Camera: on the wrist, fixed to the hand. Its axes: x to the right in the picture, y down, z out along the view.
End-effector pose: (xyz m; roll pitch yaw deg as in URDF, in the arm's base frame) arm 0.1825 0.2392 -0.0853 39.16 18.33 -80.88
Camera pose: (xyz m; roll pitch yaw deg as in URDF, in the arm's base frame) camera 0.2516 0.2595 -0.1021 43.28 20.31 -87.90
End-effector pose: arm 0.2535 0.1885 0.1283 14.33 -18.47 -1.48
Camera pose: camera 0.2668 0.2451 0.0826 23.12 -19.17 -8.74
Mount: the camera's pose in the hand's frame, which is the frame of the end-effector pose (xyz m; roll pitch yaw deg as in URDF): -0.0033 0.0435 -0.0597 6.59 -2.51 -6.44
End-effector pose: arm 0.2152 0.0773 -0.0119 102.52 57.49 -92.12
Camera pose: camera 0.2624 0.0306 0.0207 106.83 64.30 -94.56
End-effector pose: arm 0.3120 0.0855 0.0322 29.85 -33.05 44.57
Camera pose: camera 0.2744 0.1431 0.0051 40.62 -31.77 36.52
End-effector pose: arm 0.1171 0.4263 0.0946 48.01 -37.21 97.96
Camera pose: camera 0.0441 0.4181 0.0865 58.79 -33.87 90.52
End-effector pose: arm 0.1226 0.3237 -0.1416 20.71 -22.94 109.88
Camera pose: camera 0.0602 0.3147 -0.1801 30.08 -22.84 102.38
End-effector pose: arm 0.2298 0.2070 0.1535 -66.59 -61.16 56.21
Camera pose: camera 0.2911 0.2311 0.1199 -59.54 -68.06 55.55
